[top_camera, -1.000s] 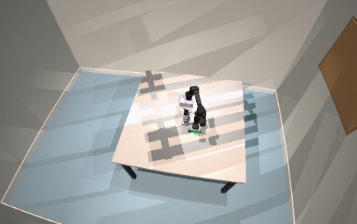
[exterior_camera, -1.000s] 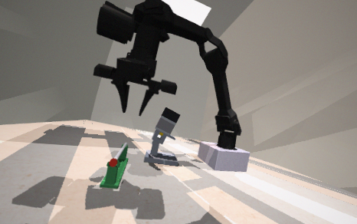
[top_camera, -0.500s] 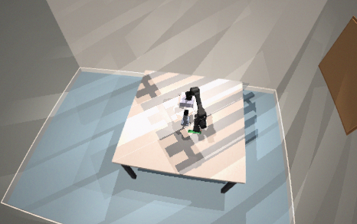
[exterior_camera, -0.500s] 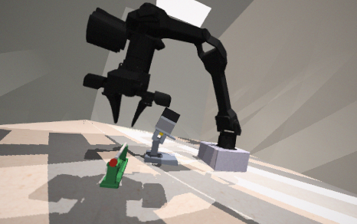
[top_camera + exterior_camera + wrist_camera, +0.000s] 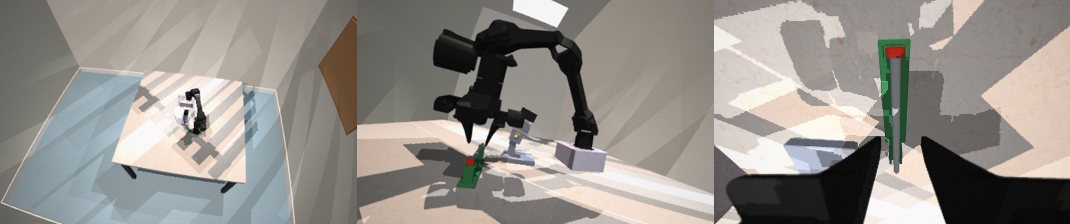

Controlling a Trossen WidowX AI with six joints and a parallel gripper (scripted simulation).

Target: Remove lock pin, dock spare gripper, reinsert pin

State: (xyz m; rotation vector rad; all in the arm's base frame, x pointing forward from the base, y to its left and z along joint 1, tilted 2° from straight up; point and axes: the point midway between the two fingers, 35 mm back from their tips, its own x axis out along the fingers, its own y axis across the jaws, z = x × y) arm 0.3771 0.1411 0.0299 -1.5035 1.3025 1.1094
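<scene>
The green rack is 40 mm below my gripper tip, 10 mm to the left of it and 10 mm behind it. Round my gripper tip: spare gripper (110 mm to the right, 110 mm behind, 60 mm above); then mount (110 mm to the right, 110 mm behind, 10 mm below).
</scene>
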